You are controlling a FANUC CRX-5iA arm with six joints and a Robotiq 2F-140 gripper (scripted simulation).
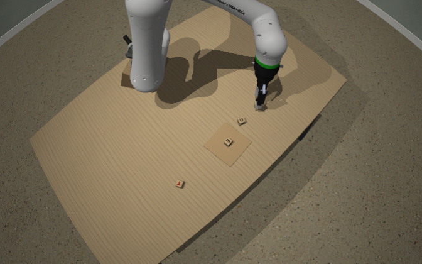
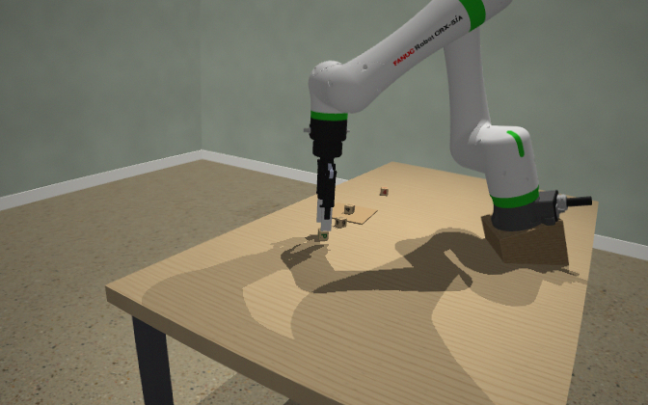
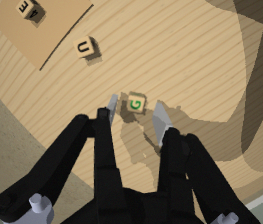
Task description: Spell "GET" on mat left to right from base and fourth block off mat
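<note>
My hand is 5 cm short of the mat, 22 cm to the left of it and 6 cm above it.
</note>
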